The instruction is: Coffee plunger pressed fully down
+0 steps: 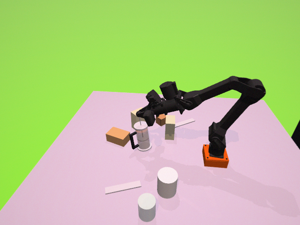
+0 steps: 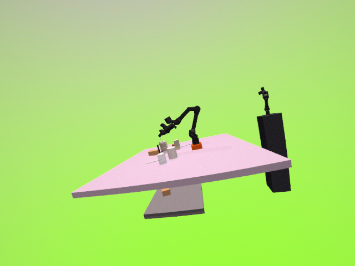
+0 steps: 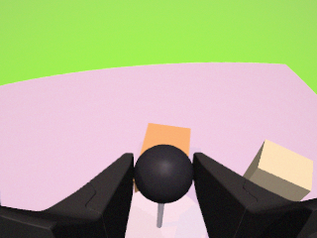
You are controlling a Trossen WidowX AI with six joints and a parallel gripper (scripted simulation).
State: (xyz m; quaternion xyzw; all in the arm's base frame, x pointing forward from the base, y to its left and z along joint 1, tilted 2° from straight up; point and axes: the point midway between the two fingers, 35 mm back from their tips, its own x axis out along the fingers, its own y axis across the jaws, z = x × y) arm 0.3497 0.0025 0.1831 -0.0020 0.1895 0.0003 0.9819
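My gripper tip is 100 mm above the coffee press, 10 mm to the right of it and 10 mm past it. The rest, counted from my gripper tip: small orange cube (230 mm to the right, 180 mm below, 70 mm behind).
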